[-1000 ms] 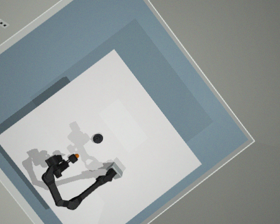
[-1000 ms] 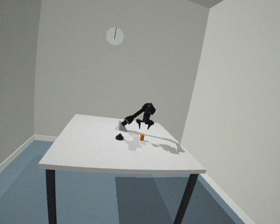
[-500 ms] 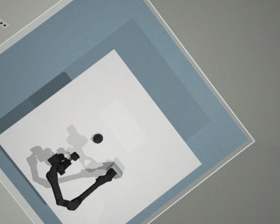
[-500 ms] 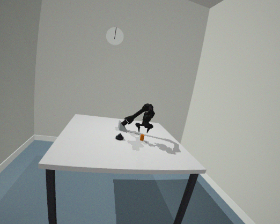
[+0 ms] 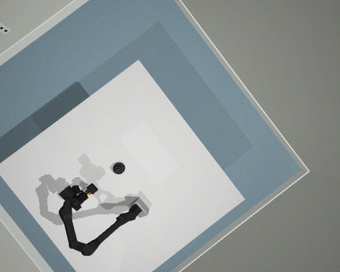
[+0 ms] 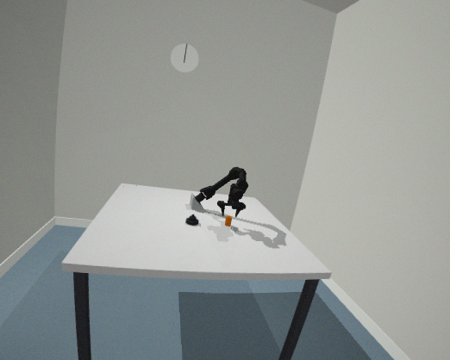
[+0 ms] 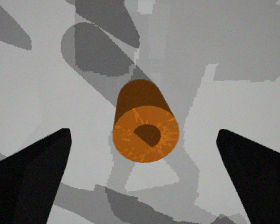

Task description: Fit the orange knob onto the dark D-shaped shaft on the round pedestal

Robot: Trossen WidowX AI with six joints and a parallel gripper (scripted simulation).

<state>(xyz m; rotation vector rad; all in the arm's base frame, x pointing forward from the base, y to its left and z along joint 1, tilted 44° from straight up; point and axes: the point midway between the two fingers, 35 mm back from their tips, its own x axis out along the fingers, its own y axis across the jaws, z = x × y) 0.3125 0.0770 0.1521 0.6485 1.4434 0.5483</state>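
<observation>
My gripper tip is 30 mm above the orange knob. The rest, counted from my gripper tip: pedestal (250 mm to the right, 30 mm below, 20 mm behind).
</observation>
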